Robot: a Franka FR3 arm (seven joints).
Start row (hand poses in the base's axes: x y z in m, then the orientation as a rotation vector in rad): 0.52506, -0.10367, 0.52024, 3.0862, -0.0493, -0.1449
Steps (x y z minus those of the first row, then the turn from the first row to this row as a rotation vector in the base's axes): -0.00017, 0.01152, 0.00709, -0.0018, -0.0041, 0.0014; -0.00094, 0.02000, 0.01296, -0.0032, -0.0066, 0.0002; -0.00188, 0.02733, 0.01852, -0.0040, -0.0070, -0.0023; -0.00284, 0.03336, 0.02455, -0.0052, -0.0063, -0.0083; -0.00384, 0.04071, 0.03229, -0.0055, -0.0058, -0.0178; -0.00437, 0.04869, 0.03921, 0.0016, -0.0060, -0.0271; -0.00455, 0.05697, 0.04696, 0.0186, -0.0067, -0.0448; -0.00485, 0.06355, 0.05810, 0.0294, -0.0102, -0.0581; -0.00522, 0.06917, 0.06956, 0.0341, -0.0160, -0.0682; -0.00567, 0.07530, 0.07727, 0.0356, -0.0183, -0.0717; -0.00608, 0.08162, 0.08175, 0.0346, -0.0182, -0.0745; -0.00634, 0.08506, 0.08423, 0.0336, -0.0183, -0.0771; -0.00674, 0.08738, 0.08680, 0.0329, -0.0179, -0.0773; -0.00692, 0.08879, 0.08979, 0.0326, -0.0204, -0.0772; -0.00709, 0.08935, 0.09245, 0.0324, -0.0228, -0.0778; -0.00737, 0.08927, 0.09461, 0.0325, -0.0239, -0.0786; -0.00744, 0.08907, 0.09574, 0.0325, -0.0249, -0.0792; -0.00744, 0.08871, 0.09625, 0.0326, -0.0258, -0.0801; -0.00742, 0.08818, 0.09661, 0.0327, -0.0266, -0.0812; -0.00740, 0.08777, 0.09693, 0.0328, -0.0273, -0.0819; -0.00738, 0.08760, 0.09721, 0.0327, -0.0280, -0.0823
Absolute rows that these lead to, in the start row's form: 0.52489, -0.09215, 0.52733, 3.0847, -0.0474, -0.1384; 0.52412, -0.08367, 0.53320, 3.0836, -0.0494, -0.1345; 0.52318, -0.07634, 0.53876, 3.0828, -0.0534, -0.1339; 0.52222, -0.07031, 0.54479, 3.0817, -0.0626, -0.1352; 0.52122, -0.06296, 0.55253, 3.0814, -0.0773, -0.1363; 0.52069, -0.05498, 0.55945, 3.0886, -0.0913, -0.1369; 0.52051, -0.04670, 0.56720, 3.1055, -0.1181, -0.1377; 0.52021, -0.04012, 0.57834, 3.1163, -0.1386, -0.1335; 0.51984, -0.03450, 0.58980, 3.1212, -0.1544, -0.1251; 0.51939, -0.02837, 0.59751, 3.1228, -0.1600, -0.1218; 0.51898, -0.02205, 0.60199, 3.1217, -0.1644, -0.1220; 0.51872, -0.01861, 0.60447, 3.1206, -0.1685, -0.1219; 0.51832, -0.01629, 0.60704, 3.1198, -0.1688, -0.1224; 0.51814, -0.01488, 0.61003, 3.1197, -0.1687, -0.1185; 0.51797, -0.01432, 0.61269, 3.1197, -0.1698, -0.1148; 0.51769, -0.01440, 0.61485, 3.1198, -0.1710, -0.1131; 0.51762, -0.01460, 0.61598, 3.1199, -0.1720, -0.1116; 0.51762, -0.01496, 0.61649, 3.1200, -0.1735, -0.1102; 0.51764, -0.01549, 0.61685, 3.1201, -0.1752, -0.1090; 0.51766, -0.01590, 0.61717, 3.1202, -0.1763, -0.1080; 0.51768, -0.01607, 0.61745, 3.1202, -0.1770, -0.1069
